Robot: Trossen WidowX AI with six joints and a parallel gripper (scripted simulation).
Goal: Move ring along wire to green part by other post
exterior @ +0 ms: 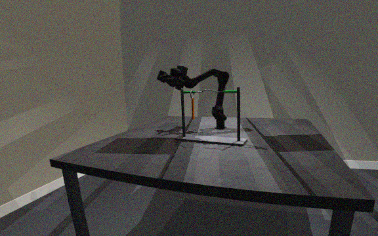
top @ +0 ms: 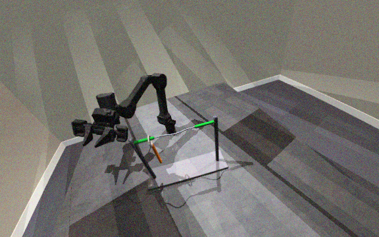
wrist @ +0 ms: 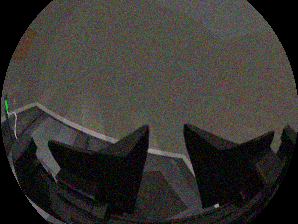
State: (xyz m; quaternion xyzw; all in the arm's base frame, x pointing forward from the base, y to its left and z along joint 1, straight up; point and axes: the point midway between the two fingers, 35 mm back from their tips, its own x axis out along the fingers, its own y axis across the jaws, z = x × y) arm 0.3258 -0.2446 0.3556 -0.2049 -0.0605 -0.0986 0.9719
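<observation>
Now: gripper tip 170 mm to the right of the ring with orange handle, 140 mm above it and 40 mm past it.
</observation>
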